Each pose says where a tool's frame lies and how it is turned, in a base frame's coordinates. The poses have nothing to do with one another.
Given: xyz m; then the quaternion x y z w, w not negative.
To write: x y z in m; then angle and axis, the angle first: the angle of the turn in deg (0 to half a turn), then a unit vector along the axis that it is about. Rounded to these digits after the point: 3 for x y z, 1 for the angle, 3 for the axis.
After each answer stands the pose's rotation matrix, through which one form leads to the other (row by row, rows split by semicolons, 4 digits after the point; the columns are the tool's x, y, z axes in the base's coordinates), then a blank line. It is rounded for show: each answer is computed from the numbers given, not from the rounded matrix.
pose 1, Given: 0.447 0.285 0.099 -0.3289 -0.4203 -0.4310 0.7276
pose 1, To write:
0.447 0.285 0.099 86.6 -0.479 -0.613 -0.628
0.2752 0.9037 -0.3281; -0.3507 0.4121 0.8409; 0.8951 -0.1163 0.4303

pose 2, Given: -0.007 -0.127 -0.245 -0.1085 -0.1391 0.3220 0.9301
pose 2, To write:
-0.007 -0.127 -0.245 43.1 -0.296 -0.379 0.877
0.7539 -0.5689 -0.3287; 0.6292 0.7691 0.1123; 0.1889 -0.2914 0.9378

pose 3, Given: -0.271 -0.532 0.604 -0.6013 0.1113 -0.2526 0.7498
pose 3, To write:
-0.271 -0.532 0.604 82.9 -0.909 0.168 -0.382
0.8476 0.2450 0.4707; -0.5127 0.1492 0.8455; 0.1369 -0.9580 0.2521

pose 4, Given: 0.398 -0.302 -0.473 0.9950 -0.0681 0.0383 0.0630
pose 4, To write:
0.398 -0.302 -0.473 172.8 0.997 -0.068 0.038
0.9878 -0.1403 0.0676; -0.1307 -0.9828 -0.1306; 0.0848 0.1201 -0.9891

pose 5, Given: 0.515 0.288 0.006 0.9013 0.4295 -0.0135 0.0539
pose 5, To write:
0.515 0.288 0.006 173.8 0.903 0.430 -0.014
0.6307 0.7758 0.0220; 0.7728 -0.6252 -0.1088; -0.0706 0.0856 -0.9938

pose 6, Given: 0.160 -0.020 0.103 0.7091 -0.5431 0.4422 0.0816
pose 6, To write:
0.160 -0.020 0.103 170.6 0.711 -0.545 0.444
0.0190 -0.8424 0.5385; -0.6981 -0.3968 -0.5961; 0.7158 -0.3646 -0.5956

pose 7, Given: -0.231 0.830 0.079 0.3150 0.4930 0.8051 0.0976
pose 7, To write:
-0.231 0.830 0.079 168.8 0.317 0.495 0.809
-0.7825 0.1534 0.6035; 0.4678 -0.4948 0.7324; 0.4110 0.8553 0.3154

